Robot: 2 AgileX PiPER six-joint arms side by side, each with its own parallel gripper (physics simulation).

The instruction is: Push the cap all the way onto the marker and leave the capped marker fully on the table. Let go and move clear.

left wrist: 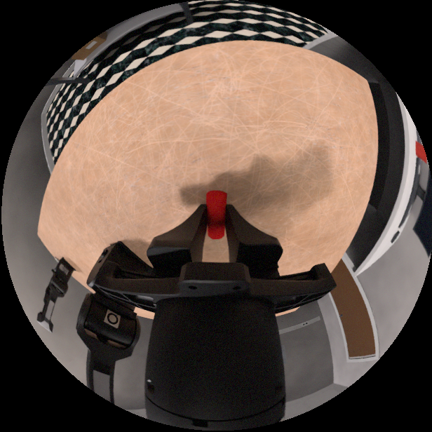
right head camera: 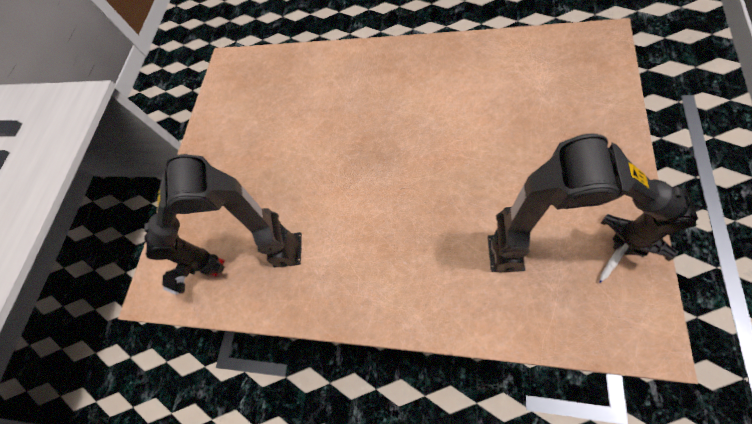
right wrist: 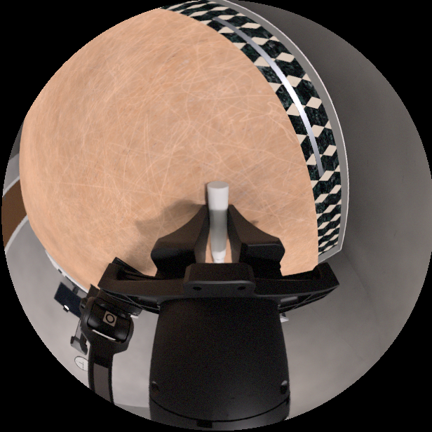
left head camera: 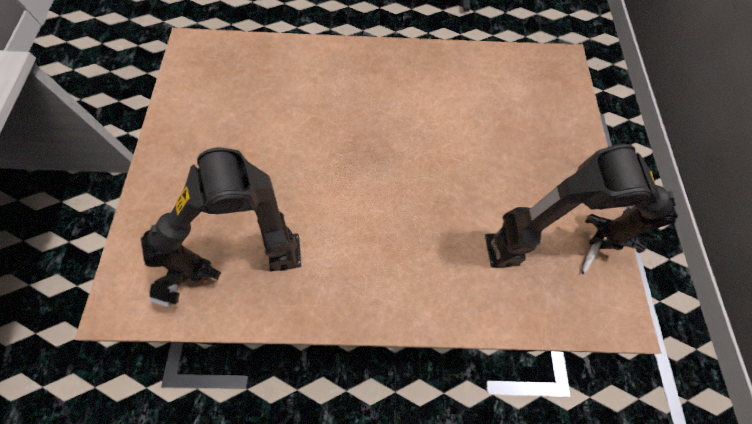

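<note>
The red cap point(left wrist: 216, 196) point(left head camera: 204, 282) point(right head camera: 220, 260) is between the fingertips of my left gripper point(left wrist: 215, 212), low over the table near its left side; the fingers hide much of it in the head views. My left gripper is shut on the cap. The white marker point(right wrist: 218, 196) point(left head camera: 590, 258) point(right head camera: 611, 264) is near the table's right edge, its dark tip pointing toward the bottom of both head views. My right gripper point(right wrist: 217, 213) is shut on the marker, across its body. Cap and marker are far apart. Whether either touches the table I cannot tell.
The brown table top point(left head camera: 368, 105) point(right head camera: 394, 105) carries both arm bases, with a wide stretch of table between them. The right gripper is close to the table's right edge. A white cabinet point(right head camera: 47, 131) stands beyond the left edge, and a wall is at the right.
</note>
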